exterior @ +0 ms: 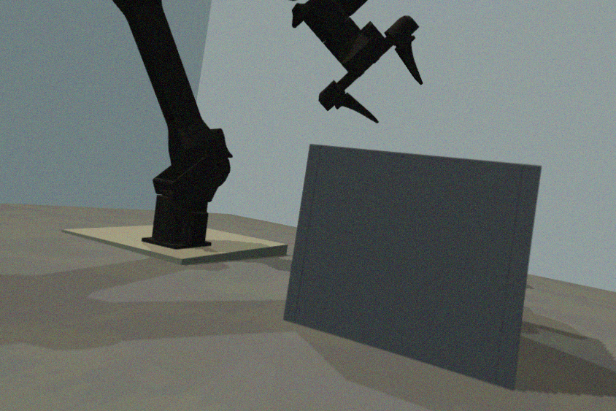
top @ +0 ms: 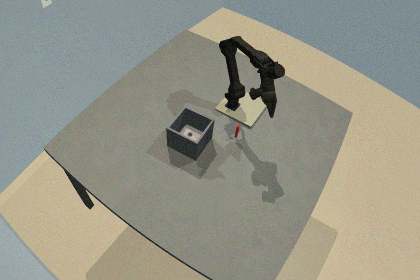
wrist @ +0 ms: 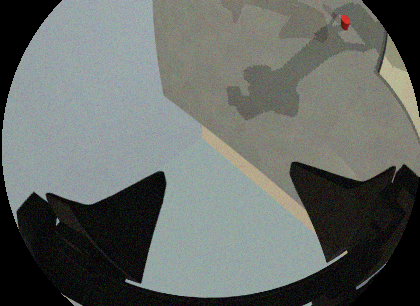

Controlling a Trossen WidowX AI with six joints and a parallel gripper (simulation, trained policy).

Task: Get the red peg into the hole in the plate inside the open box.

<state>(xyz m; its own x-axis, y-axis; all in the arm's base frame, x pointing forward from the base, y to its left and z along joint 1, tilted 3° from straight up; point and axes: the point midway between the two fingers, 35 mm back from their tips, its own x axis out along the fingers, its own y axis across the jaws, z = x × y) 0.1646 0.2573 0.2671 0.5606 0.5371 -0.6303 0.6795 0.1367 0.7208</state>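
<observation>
Now: the red peg 20 mm behind my gripper tip, 140 mm to the right of it and 230 mm below it. Round my gripper tip: pale plate (150 mm ahead, 310 mm to the right, 220 mm below).
</observation>
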